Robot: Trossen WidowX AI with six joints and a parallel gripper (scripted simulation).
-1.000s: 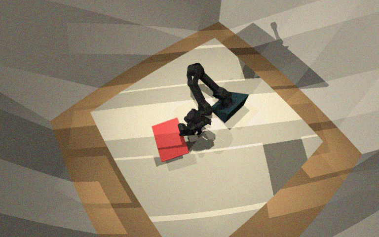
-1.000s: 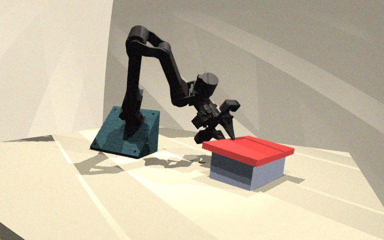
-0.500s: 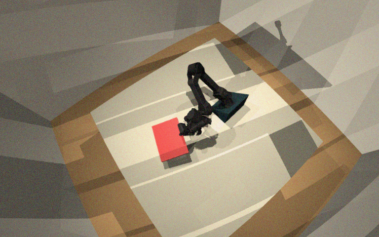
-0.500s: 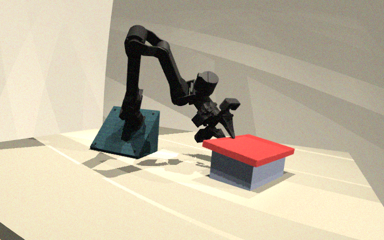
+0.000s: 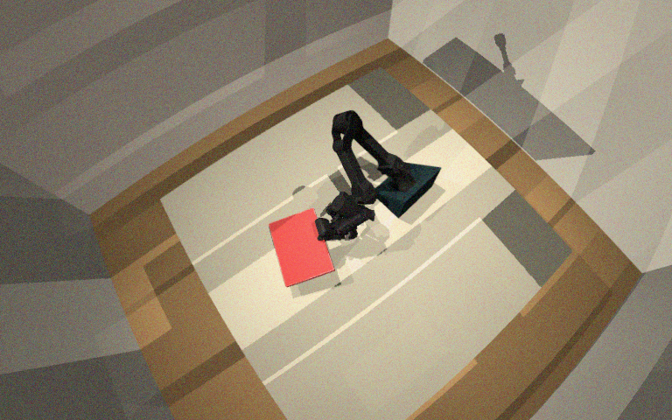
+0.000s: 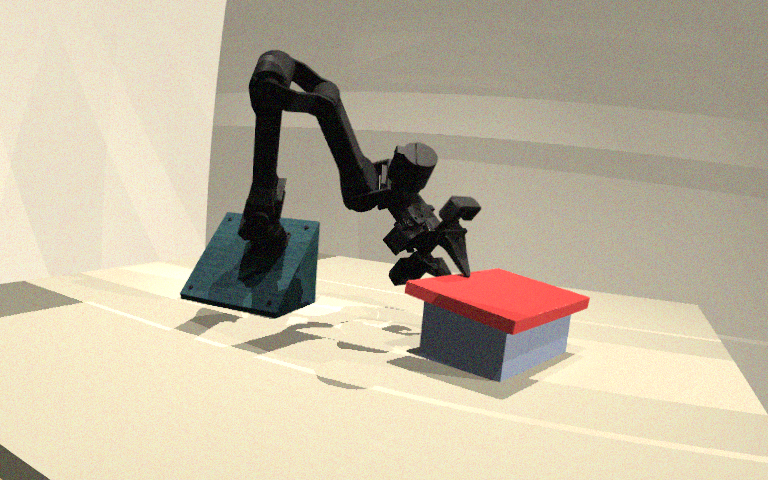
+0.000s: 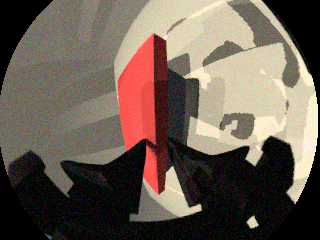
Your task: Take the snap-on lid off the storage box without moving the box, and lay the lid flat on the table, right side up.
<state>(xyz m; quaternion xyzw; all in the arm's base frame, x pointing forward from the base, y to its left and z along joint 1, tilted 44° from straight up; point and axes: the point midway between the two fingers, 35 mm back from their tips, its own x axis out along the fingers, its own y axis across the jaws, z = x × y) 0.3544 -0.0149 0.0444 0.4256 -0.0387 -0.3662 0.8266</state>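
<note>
The red lid is 70 mm ahead of my gripper tip and 30 mm to the right of it. From my gripper tip the other things lie so: grey-blue storage box 70 mm ahead, 50 mm below, 30 mm to the right.
</note>
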